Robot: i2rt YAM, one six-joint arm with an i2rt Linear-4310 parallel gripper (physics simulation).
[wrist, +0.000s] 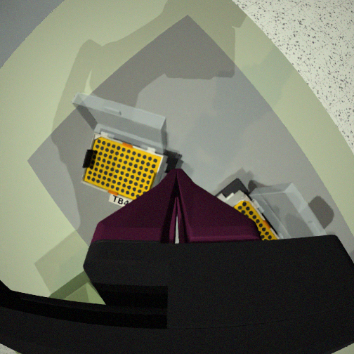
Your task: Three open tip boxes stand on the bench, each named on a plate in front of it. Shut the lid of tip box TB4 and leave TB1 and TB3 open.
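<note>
Tip box TB4 [123,167], with a yellow tip rack, is at the left of the middle in the wrist view. Its clear lid [125,120] stands open on the far side of the box. Its name plate [119,200] reads "TB4" and is partly covered by a finger. My gripper [176,177] is shut and empty, its tips to the right of TB4's near right corner in the view. A second tip box [256,218] is at the right, partly hidden behind my gripper, its clear lid [295,207] open; its name plate is hidden. The third box does not show.
The boxes stand on a grey mat [215,125] on a pale green round surface [30,200]. A green block-like object [80,292] shows partly at the lower left, behind the gripper body. A speckled light floor [315,60] lies beyond the edge at the upper right.
</note>
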